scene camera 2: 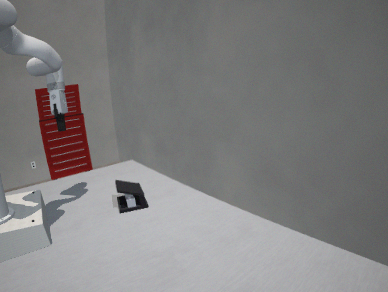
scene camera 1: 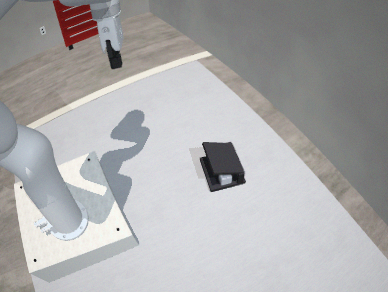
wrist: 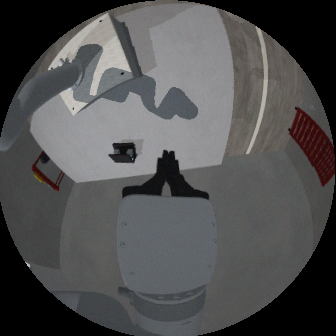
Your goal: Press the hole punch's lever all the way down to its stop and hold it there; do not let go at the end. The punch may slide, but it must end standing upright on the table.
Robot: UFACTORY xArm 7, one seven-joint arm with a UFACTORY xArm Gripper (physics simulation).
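Seen in the pictures: gripper, fingertip midpoint: (scene camera 2: 62, 130) (scene camera 1: 116, 67) (wrist: 166, 156); arm's base at its link origin: (scene camera 1: 67, 219) (wrist: 71, 74).
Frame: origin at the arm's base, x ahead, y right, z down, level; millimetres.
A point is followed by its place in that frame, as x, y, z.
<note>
The hole punch (scene camera 1: 223, 159) @(455, 73, 20) (scene camera 2: 130, 188) @(459, 83, 23) (wrist: 122, 152) @(466, 79, 79) stands upright on the table (scene camera 1: 175, 225) @(251, 129, 91) (scene camera 2: 200, 245) @(454, 426, 91) (wrist: 195, 65) @(184, -379, 91). Its black lever plate is raised at a slant over the black base, and a light grey block shows between them. My gripper (scene camera 1: 116, 65) @(320, -227, -195) (scene camera 2: 61, 128) @(320, -227, -195) (wrist: 166, 156) @(320, -227, -195) is shut with nothing between its fingers. It points down and hangs high above the table, well apart from the punch. In the scene camera 1 view it is to the upper left of the punch.
The robot's pale base block (scene camera 1: 107, 220) @(100, 57, 9) (scene camera 2: 25, 235) @(79, 118, 34) (wrist: 112, 45) @(31, -172, 0) stands on the table, left of the punch in both scene views. A red cabinet (scene camera 1: 77, 25) (scene camera 2: 65, 145) (wrist: 315, 145) stands beyond the table. A grey wall (scene camera 1: 310, 75) (scene camera 2: 240, 100) rises past the table's edge.
</note>
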